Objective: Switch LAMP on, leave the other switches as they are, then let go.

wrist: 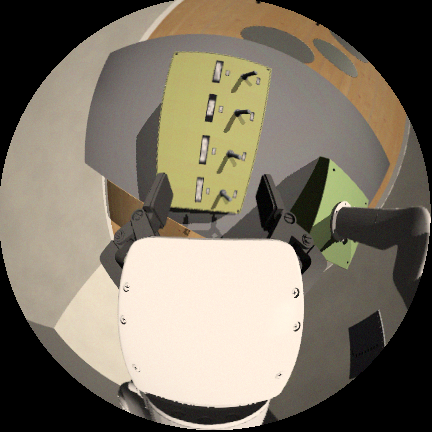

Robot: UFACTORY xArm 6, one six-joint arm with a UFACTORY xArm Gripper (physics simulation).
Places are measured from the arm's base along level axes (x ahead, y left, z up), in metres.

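Where they show: gripper, between the fingertips: (213, 182); arm's base, origin of its link: (341, 220).
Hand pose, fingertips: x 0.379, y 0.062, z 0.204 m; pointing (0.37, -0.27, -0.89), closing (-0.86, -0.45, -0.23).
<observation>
Each offset is from my fingertips to the top centre of the thing. "spot": to the spot under its first point. Level surfaces: height alone.
The yellow-green switch panel (182, 115) lies ahead of my gripper in the wrist view, with its switches in a row. The LAMP switch {dx +0.087, dy -0.229, dz -0.217 m} (248, 76) is at the far end, beside its label {dx +0.165, dy -0.201, dz -0.232 m} (218, 71), whose lettering is blurred. Its black lever leans right, away from the label. The other switches are the second {spot: dx +0.045, dy -0.109, dz -0.235 m} (242, 113), the third {spot: dx +0.012, dy -0.001, dz -0.233 m} (232, 154) and the nearest {dx -0.032, dy +0.112, dz -0.217 m} (224, 194); their levers also lean to the right, away from their labels. My gripper (213, 182) is open and empty, its fingers on either side of the panel's near end, apart from the LAMP lever.
The panel stands on a grey table top {dz -0.342 m} (120, 100). At the right is a green plate (345, 185) with a thick dark grey arm-like part (375, 225) reaching over it. Wooden floor (200, 22) with grey discs (277, 42) shows beyond the table.
</observation>
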